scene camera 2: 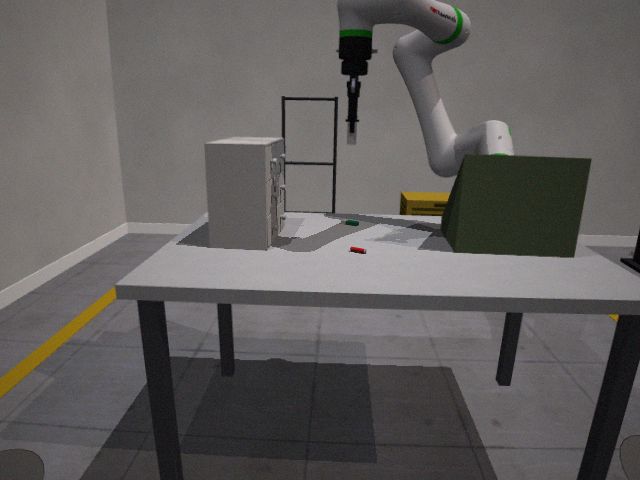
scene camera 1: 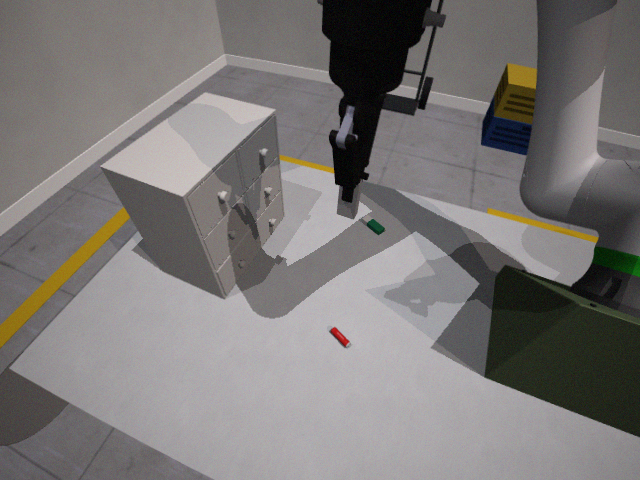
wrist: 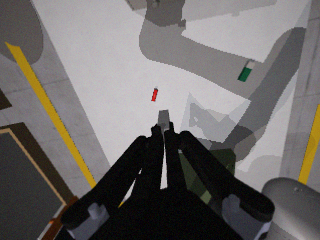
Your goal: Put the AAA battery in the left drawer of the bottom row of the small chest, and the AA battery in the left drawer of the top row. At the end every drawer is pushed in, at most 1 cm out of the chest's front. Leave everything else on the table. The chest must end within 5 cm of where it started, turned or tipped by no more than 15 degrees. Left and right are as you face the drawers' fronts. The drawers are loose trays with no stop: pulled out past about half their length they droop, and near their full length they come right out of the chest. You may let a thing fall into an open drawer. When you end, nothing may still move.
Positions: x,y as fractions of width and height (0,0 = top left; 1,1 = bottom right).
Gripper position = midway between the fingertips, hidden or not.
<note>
In view: my gripper (scene camera 1: 0.54,0.44), a white chest (scene camera 1: 0.24,0.37) and a drawer (scene camera 1: 0.41,0.31).
The white chest is seen too in scene camera 2 (scene camera 2: 0.37,0.38). My gripper is seen too in scene camera 2 (scene camera 2: 0.55,0.30) and in the wrist view (wrist: 0.51,0.49).
</note>
